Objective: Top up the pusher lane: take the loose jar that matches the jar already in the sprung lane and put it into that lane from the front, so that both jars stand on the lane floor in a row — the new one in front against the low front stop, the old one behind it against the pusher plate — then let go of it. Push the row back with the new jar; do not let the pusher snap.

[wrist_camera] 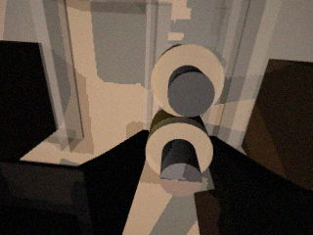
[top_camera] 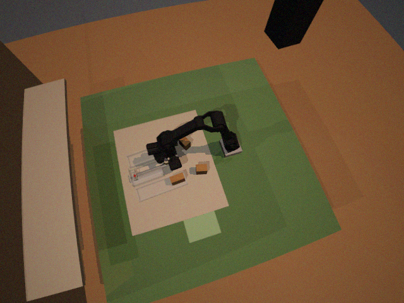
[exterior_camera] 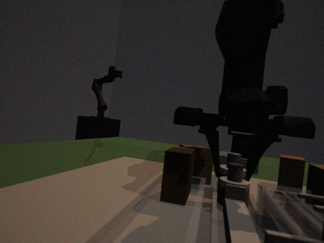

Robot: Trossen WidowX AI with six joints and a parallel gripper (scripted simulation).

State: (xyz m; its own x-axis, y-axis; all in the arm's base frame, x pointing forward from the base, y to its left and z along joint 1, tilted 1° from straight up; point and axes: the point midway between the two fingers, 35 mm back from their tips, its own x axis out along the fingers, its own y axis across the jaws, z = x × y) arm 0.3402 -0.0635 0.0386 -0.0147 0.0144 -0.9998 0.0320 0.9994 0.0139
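My gripper tip is 5 cm short of the beige board, 4 cm above it and 2 cm to the right of it. The rest, counted from my gripper tip: long beige shelf 50 cm ahead, 33 cm above, 3 cm to the right; then red-topped part 23 cm ahead, 3 cm to the left, 3 cm above.
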